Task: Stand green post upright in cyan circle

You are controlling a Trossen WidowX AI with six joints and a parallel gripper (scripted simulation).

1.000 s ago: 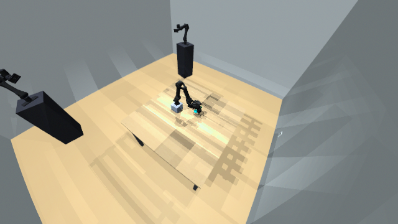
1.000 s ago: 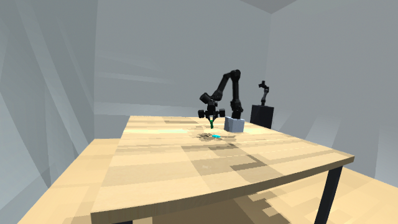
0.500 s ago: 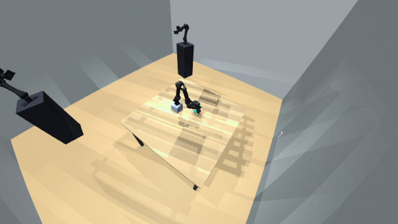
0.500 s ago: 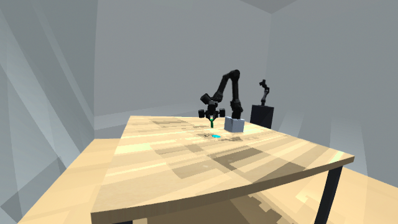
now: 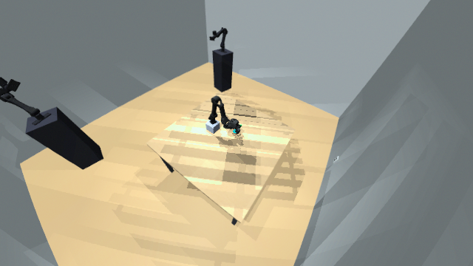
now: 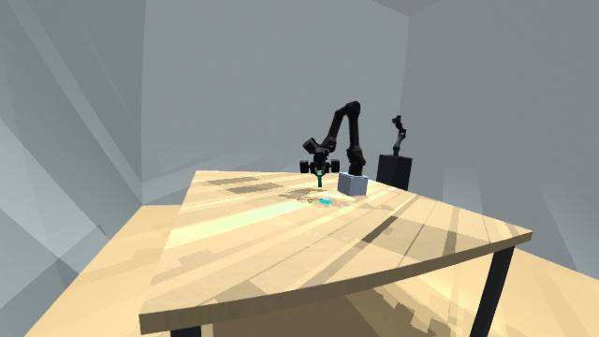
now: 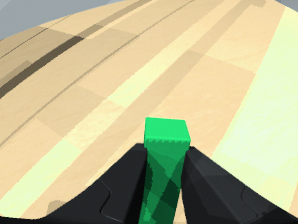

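Right now my gripper tip is 50 mm past the cyan circle, 30 mm to the left of it and 120 mm above it. The rest, counted from my gripper tip: green post (10 mm to the right, 20 mm below).
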